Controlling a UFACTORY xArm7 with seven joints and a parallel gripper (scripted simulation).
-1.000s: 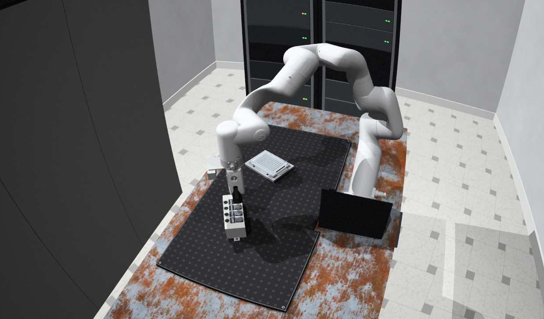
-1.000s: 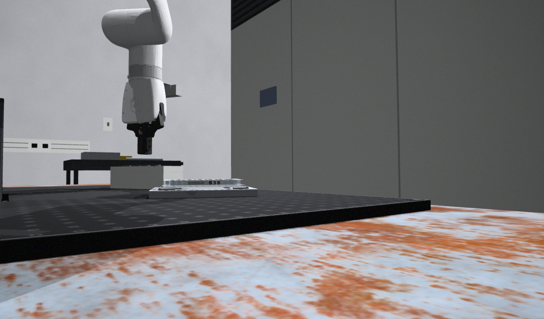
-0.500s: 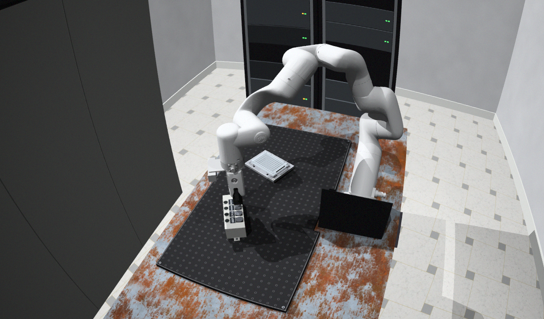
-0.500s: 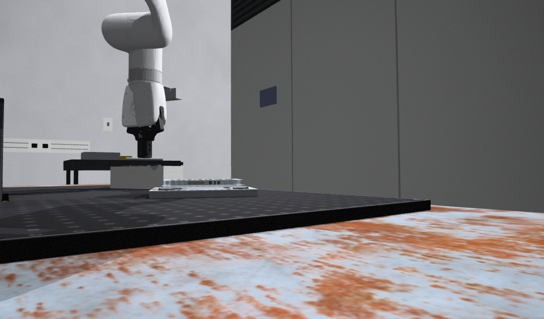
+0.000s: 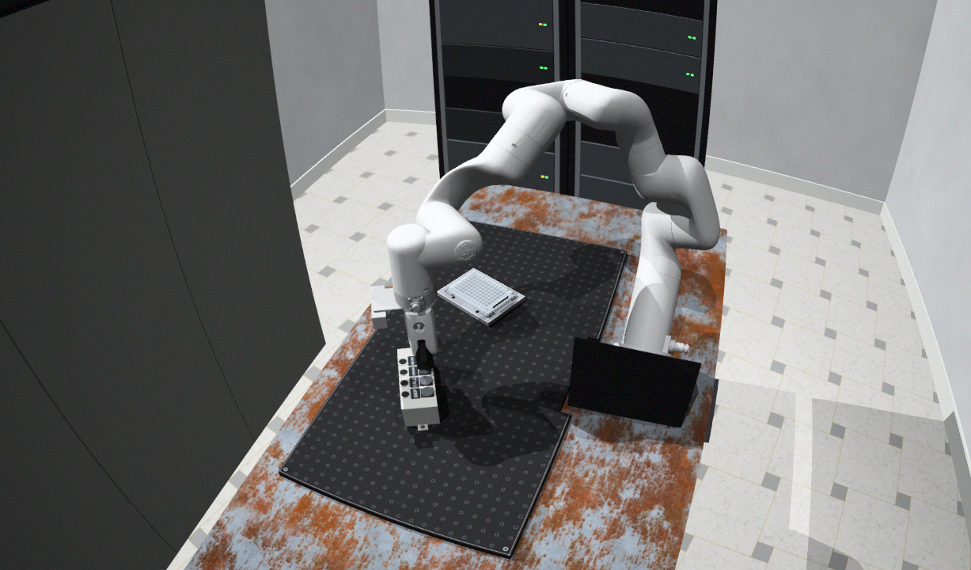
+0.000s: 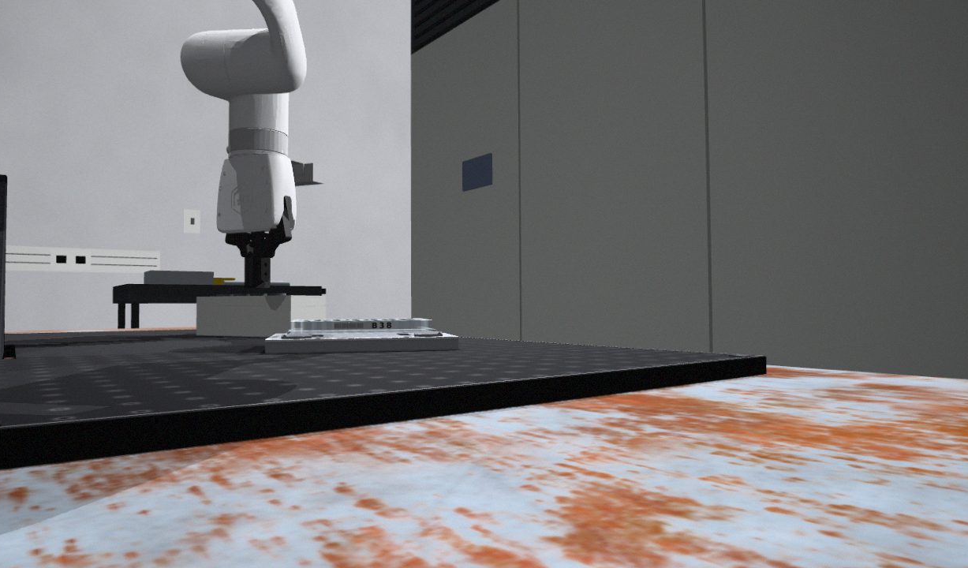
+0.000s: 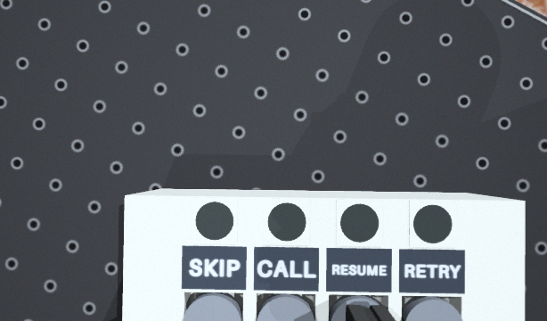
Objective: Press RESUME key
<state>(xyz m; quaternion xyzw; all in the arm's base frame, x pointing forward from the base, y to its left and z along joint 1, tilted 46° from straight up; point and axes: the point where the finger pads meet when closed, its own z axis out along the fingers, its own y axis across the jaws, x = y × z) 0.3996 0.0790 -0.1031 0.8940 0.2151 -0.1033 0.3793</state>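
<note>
The white operator panel is 1 cm to the left of my hand and 4 cm below it. Also, from my hand: white well plate 30 cm to the right, 7 cm below.
</note>
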